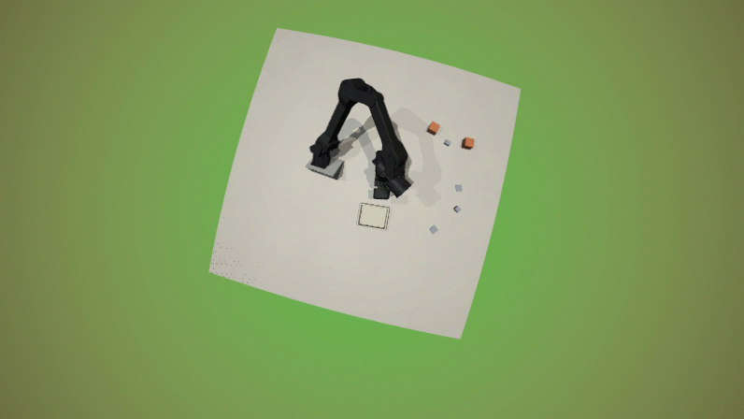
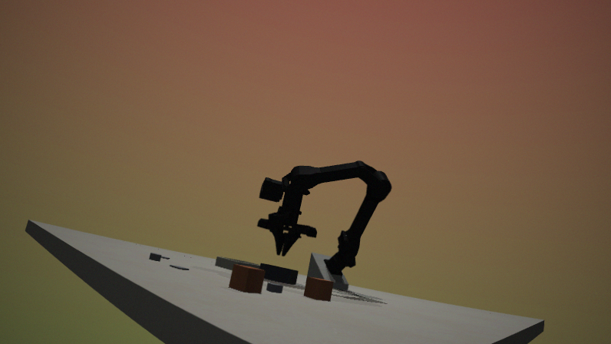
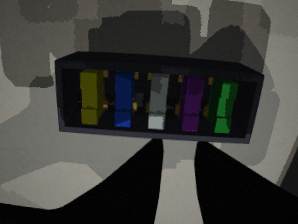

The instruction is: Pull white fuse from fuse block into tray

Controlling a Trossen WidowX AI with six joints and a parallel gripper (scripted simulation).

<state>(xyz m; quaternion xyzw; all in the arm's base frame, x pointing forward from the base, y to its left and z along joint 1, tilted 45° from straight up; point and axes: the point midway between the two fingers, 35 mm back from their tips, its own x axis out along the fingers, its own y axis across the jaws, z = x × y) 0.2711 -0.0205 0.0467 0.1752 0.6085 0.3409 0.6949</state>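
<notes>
Now: the white fuse 5 cm below my gripper tip and 1 cm to the left of it. From my gripper tip the other things lie so: blue fuse 5 cm below, 3 cm to the left; then purple fuse 5 cm below, 1 cm to the right, 1 cm ahead; then green fuse 5 cm below, 3 cm to the right, 1 cm ahead.
</notes>
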